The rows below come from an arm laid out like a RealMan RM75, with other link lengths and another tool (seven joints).
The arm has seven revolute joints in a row. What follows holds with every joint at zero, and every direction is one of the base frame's.
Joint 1 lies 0.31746 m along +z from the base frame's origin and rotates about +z.
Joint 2 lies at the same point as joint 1 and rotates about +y.
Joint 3 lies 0.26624 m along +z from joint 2 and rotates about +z.
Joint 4 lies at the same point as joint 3 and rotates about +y.
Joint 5 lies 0.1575 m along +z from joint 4 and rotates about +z.
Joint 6 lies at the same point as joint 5 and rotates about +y.
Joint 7 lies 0.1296 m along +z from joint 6 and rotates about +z.
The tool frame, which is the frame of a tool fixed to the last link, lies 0.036 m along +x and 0.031 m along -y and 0.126 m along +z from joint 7; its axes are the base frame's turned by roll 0, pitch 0.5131 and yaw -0.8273 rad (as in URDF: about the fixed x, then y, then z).
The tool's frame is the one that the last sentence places.
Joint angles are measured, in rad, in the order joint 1, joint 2, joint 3, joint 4, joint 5, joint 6, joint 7. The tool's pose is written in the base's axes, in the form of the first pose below.
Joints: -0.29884, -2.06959, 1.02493, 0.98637, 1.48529, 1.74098, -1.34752
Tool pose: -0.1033 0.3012 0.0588 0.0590 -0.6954 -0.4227 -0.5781
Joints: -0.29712, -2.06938, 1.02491, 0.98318, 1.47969, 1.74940, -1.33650
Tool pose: -0.1023 0.2990 0.0599 0.0559 -0.6959 -0.4185 -0.5809
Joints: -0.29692, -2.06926, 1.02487, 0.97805, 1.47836, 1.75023, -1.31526
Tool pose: -0.1021 0.2982 0.0601 0.0570 -0.6985 -0.4110 -0.5830
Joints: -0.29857, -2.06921, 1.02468, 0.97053, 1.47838, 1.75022, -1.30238
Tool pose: -0.1022 0.2982 0.0598 0.0574 -0.6994 -0.4079 -0.5840
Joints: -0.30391, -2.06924, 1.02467, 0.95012, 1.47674, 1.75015, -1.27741
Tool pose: -0.1022 0.2983 0.0589 0.0569 -0.6998 -0.4035 -0.5867
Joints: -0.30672, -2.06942, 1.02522, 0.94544, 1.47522, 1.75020, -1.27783
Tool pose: -0.1017 0.2987 0.0587 0.0555 -0.6988 -0.4045 -0.5873
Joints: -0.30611, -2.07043, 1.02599, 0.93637, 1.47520, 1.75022, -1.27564
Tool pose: -0.1026 0.2985 0.0576 0.0548 -0.6968 -0.4078 -0.5875
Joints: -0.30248, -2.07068, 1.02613, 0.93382, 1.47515, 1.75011, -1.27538
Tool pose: -0.1039 0.2981 0.0573 0.0557 -0.6954 -0.4101 -0.5875
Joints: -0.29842, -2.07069, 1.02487, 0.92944, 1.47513, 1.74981, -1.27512
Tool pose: -0.1058 0.2981 0.0573 0.0573 -0.6932 -0.4132 -0.5877
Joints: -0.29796, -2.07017, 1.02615, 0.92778, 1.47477, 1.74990, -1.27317
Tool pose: -0.1060 0.2978 0.0571 0.0572 -0.6934 -0.4132 -0.5875
